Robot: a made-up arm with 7 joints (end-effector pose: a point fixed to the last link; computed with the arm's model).
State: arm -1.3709 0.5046 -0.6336 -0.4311 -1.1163 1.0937 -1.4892
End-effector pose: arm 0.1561 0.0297 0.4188 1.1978 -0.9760 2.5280
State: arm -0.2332 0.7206 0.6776 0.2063 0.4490 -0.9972 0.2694
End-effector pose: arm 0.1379 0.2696 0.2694 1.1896 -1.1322 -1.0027
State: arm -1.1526 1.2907 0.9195 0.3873 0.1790 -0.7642 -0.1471
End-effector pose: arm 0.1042 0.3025 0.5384 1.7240 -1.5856 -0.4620
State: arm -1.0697 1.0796 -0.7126 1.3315 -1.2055 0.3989 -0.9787
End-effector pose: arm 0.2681 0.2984 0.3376 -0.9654 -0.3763 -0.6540
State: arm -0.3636 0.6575 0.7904 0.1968 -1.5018 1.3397 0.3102
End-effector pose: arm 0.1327 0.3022 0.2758 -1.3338 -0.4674 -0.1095
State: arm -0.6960 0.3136 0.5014 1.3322 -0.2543 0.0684 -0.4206
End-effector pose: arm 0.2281 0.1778 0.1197 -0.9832 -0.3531 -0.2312
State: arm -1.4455 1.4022 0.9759 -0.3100 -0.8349 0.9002 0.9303
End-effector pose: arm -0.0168 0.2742 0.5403 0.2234 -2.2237 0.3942
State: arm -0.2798 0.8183 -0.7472 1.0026 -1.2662 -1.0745 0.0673
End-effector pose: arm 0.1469 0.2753 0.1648 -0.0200 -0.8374 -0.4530
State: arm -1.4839 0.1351 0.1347 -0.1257 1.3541 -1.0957 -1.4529
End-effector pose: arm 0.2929 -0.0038 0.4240 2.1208 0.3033 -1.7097
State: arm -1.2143 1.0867 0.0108 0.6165 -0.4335 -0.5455 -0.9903
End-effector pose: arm 0.2409 0.2256 0.4676 0.5253 -0.9236 -1.8053
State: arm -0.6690 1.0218 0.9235 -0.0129 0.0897 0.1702 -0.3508
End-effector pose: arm 0.1525 0.2976 0.4414 0.8089 -1.0406 -0.5187
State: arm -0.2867 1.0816 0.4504 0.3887 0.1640 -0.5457 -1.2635
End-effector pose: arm 0.1620 0.2989 0.2939 0.2737 0.3152 -1.7325
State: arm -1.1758 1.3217 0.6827 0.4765 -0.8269 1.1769 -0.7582
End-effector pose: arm 0.1319 0.3077 0.5348 -0.8024 -1.1004 -1.0271
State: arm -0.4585 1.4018 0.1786 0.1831 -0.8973 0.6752 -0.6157
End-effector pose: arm 0.1862 0.2747 0.4199 -0.4476 -0.2826 -0.9679
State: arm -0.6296 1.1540 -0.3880 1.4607 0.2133 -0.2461 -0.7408
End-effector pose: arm 0.1429 0.3642 0.2308 -0.0956 0.8276 -0.7888
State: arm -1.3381 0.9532 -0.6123 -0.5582 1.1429 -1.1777 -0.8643
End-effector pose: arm 0.2346 0.0979 0.3791 -2.0696 -0.3867 1.4298
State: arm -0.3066 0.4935 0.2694 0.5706 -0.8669 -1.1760 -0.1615
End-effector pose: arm 0.1510 0.2529 0.2193 0.1609 -1.7146 -0.3825
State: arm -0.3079 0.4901 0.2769 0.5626 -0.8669 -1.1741 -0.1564
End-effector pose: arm 0.1507 0.2529 0.2201 0.1626 -1.7256 -0.3722
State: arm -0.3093 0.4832 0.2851 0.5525 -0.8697 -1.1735 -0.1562
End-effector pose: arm 0.1504 0.2522 0.2206 0.1622 -1.7403 -0.3625
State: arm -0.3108 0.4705 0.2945 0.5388 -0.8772 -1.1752 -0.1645
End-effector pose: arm 0.1498 0.2506 0.2206 0.1587 -1.7610 -0.3539
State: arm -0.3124 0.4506 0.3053 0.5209 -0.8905 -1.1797 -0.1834
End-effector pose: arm 0.1490 0.2477 0.2200 0.1519 -1.7889 -0.3465
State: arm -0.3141 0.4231 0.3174 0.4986 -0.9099 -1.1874 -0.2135
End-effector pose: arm 0.1478 0.2434 0.2187 0.1425 -1.8242 -0.3403
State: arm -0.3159 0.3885 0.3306 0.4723 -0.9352 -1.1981 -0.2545
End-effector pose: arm 0.1463 0.2380 0.2169 0.1322 -1.8661 -0.3348
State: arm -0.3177 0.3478 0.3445 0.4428 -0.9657 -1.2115 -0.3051
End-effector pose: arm 0.1443 0.2314 0.2146 0.1226 -1.9131 -0.3295
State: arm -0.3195 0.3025 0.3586 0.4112 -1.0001 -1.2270 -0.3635
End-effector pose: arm 0.1419 0.2241 0.2120 0.1157 -1.9628 -0.3241
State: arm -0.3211 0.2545 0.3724 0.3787 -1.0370 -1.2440 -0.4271
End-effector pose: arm 0.1392 0.2161 0.2093 0.1129 -2.0128 -0.3182
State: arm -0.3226 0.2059 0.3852 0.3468 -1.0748 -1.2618 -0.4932
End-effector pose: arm 0.1363 0.2080 0.2065 0.1148 -2.0605 -0.3117
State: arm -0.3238 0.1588 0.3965 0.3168 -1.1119 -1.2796 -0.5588
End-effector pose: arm 0.1334 0.2000 0.2038 0.1210 -2.1036 -0.3049
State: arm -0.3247 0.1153 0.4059 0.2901 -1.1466 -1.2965 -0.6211
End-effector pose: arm 0.1306 0.1924 0.2014 0.1302 -2.1402 -0.2984
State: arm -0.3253 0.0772 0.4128 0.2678 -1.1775 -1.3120 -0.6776
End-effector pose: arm 0.1282 0.1856 0.1992 0.1408 -2.1692 -0.2932
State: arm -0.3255 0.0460 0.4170 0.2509 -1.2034 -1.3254 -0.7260
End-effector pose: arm 0.1262 0.1798 0.1973 0.1507 -2.1902 -0.2901
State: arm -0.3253 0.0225 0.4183 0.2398 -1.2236 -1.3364 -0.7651
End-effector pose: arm 0.1248 0.1752 0.1958 0.1583 -2.2034 -0.2899
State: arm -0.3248 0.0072 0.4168 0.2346 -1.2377 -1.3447 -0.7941
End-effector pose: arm 0.1241 0.1719 0.1946 0.1626 -2.2095 -0.2932
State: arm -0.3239 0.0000 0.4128 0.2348 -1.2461 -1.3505 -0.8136
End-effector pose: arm 0.1240 0.1700 0.1937 0.1636 -2.2095 -0.3004
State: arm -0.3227 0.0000 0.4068 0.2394 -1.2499 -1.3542 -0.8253
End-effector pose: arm 0.1243 0.1692 0.1931 0.1621 -2.2047 -0.3115
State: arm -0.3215 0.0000 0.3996 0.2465 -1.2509 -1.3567 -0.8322
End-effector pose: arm 0.1249 0.1684 0.1923 0.1564 -2.1974 -0.3202
